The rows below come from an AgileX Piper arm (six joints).
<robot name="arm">
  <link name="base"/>
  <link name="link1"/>
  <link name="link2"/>
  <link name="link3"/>
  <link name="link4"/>
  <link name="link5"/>
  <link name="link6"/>
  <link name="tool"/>
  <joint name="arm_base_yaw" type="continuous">
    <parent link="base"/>
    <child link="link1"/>
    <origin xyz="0 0 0.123" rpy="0 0 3.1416"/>
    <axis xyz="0 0 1"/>
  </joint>
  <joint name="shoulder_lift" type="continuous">
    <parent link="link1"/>
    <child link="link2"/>
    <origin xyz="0 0 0" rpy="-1.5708 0 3.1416"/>
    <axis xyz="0 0 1"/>
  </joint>
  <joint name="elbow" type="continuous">
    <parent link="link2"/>
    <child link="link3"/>
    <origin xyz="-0.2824 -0.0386 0" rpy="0 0 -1.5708"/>
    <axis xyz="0 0 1"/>
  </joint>
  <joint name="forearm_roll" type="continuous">
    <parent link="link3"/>
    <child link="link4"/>
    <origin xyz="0.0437 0.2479 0" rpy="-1.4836 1.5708 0"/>
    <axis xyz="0 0 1"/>
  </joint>
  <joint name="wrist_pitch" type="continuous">
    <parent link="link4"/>
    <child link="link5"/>
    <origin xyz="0 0 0" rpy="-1.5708 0 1.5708"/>
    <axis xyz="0 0 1"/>
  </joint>
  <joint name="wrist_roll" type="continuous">
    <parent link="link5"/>
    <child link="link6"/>
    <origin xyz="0 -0.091 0" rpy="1.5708 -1.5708 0"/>
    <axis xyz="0 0 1"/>
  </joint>
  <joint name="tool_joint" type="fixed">
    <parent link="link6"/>
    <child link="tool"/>
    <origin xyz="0 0 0" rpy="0 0 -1.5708"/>
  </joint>
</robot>
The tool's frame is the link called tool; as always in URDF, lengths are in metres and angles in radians. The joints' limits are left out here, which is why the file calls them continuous.
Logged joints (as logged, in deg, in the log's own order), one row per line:
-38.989 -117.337 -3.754 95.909 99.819 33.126
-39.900 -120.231 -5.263 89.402 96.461 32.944
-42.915 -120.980 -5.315 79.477 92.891 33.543
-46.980 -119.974 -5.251 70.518 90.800 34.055
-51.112 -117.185 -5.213 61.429 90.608 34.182
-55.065 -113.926 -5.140 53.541 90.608 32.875
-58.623 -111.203 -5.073 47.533 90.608 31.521
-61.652 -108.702 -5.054 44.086 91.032 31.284
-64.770 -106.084 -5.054 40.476 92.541 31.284
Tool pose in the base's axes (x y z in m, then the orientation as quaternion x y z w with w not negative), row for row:
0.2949 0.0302 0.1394 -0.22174 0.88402 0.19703 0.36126
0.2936 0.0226 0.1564 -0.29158 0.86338 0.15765 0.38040
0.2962 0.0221 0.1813 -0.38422 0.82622 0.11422 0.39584
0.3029 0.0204 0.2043 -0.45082 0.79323 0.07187 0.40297
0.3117 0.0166 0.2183 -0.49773 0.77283 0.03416 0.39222
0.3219 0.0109 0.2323 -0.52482 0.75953 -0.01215 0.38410
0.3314 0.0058 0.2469 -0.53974 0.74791 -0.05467 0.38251
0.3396 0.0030 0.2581 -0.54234 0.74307 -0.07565 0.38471
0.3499 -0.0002 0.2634 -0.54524 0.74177 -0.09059 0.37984
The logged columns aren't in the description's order. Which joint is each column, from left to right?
Columns, left to right: elbow, wrist_roll, arm_base_yaw, forearm_roll, shoulder_lift, wrist_pitch.
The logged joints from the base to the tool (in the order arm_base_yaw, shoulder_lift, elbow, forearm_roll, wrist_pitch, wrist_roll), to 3 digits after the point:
-3.754 99.819 -38.989 95.909 33.126 -117.337
-5.263 96.461 -39.900 89.402 32.944 -120.231
-5.315 92.891 -42.915 79.477 33.543 -120.980
-5.251 90.800 -46.980 70.518 34.055 -119.974
-5.213 90.608 -51.112 61.429 34.182 -117.185
-5.140 90.608 -55.065 53.541 32.875 -113.926
-5.073 90.608 -58.623 47.533 31.521 -111.203
-5.054 91.032 -61.652 44.086 31.284 -108.702
-5.054 92.541 -64.770 40.476 31.284 -106.084

